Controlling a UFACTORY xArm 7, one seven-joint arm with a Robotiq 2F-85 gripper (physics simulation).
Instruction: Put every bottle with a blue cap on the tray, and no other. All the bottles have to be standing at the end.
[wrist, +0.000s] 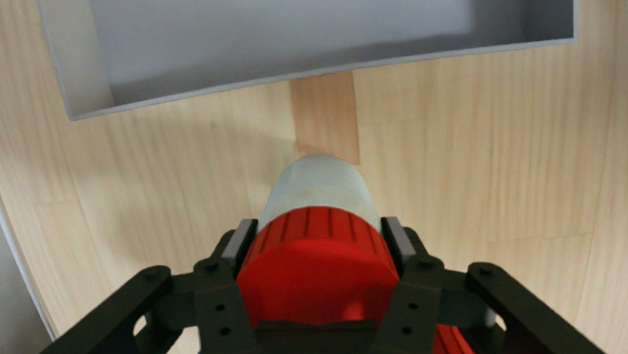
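Observation:
A white bottle (320, 182) with a red cap (320, 275) stands upright in the lower middle of the wrist view. My gripper (319, 236) is shut on this red-capped bottle, one finger on each side just below or at the cap. Part of another red cap (450, 341) shows at the bottom edge, behind the right finger. The grey tray (330, 68) lies across the top of the view, beyond the held bottle. No blue cap shows in this view; the area under the gripper is hidden.
The light wooden table top (425, 150) lies under the bottle and the tray. A grey surface (17, 300) with a pale edge shows at the lower left, past the table's edge.

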